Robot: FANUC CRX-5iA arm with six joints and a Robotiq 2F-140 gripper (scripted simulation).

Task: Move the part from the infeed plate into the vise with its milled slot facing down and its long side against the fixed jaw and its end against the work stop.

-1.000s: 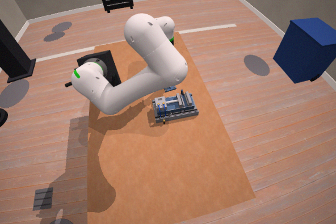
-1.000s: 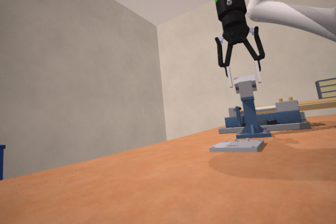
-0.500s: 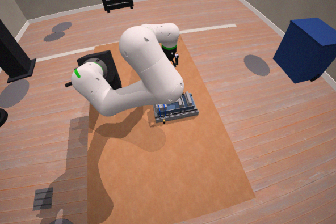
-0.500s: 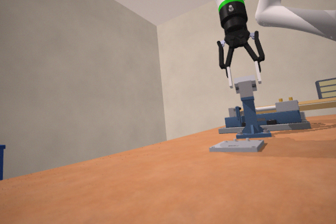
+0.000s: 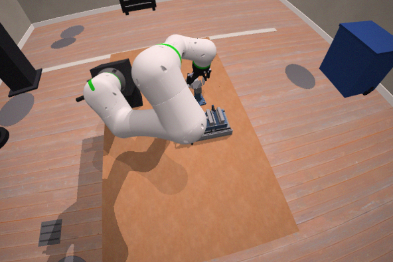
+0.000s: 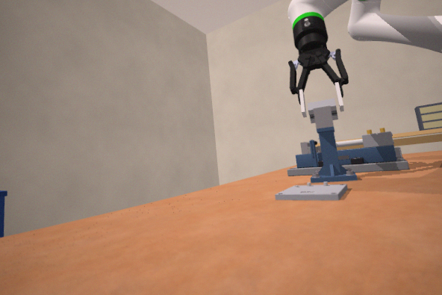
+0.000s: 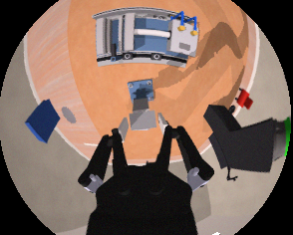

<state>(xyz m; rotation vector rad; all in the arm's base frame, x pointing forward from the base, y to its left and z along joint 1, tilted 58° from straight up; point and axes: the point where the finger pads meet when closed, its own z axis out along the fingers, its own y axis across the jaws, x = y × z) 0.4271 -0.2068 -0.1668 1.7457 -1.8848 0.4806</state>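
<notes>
The part lies 10 mm to the left of my hand and 30 mm below it. Round my hand: air cylinder 120 mm behind, 180 mm to the right, 100 mm below; vise base 30 mm behind, 190 mm to the right, 140 mm below.
</notes>
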